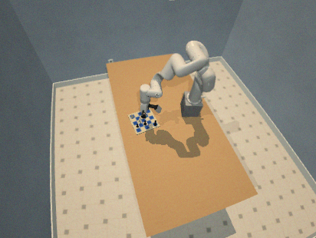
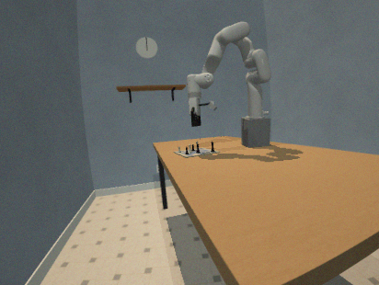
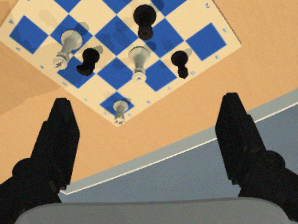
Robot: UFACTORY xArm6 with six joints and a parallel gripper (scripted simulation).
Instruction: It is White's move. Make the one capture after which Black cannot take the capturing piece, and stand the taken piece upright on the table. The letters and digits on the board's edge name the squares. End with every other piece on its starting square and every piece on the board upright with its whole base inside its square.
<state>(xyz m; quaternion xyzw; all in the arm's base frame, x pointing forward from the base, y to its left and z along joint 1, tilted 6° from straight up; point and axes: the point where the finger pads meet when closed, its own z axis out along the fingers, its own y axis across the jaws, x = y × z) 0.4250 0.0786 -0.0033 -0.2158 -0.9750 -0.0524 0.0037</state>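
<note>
Right now the white piece is 140 mm below my hand, 40 mm ahead of it and 30 mm to the right of it. The rest, counted from my hand: black piece (150 mm below, 70 mm ahead, 10 mm to the left); then chessboard (170 mm below, 40 mm to the right, 10 mm ahead).
</note>
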